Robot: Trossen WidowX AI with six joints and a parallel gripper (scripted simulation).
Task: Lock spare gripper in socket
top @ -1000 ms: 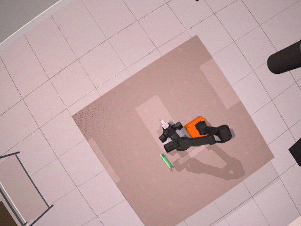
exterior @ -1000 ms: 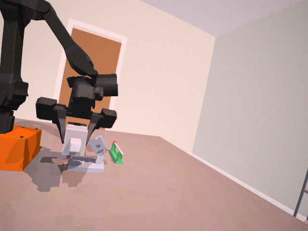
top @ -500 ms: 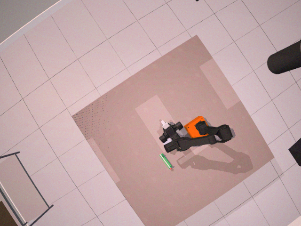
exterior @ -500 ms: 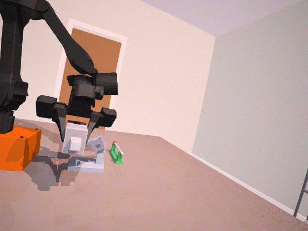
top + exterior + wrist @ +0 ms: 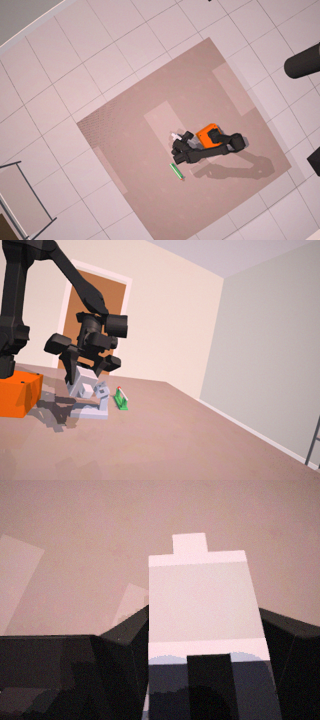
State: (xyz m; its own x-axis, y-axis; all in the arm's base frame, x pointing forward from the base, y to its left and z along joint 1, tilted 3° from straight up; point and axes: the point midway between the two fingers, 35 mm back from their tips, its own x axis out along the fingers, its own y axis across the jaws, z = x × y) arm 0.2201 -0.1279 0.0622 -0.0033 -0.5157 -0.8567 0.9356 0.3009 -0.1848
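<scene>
The grey mount lies 13 cm to the left of my gripper tip, 7 cm below it and 6 cm ahead of it. From my gripper tip the other things lie so: green cradle (22 cm to the left, 17 cm ahead, 10 cm below); spare gripper (1 cm to the left, 1 cm above).
</scene>
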